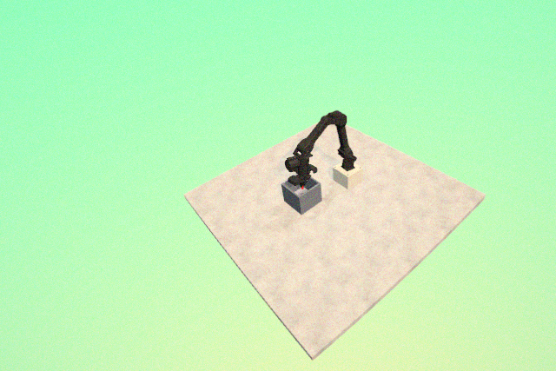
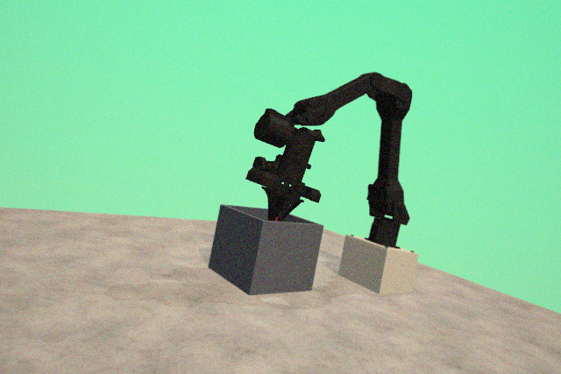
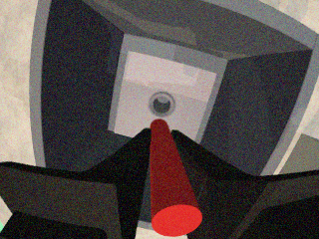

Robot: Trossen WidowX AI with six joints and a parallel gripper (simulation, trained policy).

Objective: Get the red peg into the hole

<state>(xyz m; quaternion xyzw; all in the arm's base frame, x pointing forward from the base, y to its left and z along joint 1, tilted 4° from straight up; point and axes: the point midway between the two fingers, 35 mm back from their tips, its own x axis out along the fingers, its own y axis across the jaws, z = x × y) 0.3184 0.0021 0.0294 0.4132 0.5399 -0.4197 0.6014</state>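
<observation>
Right now my gripper tip is 20 mm below the red peg.
</observation>
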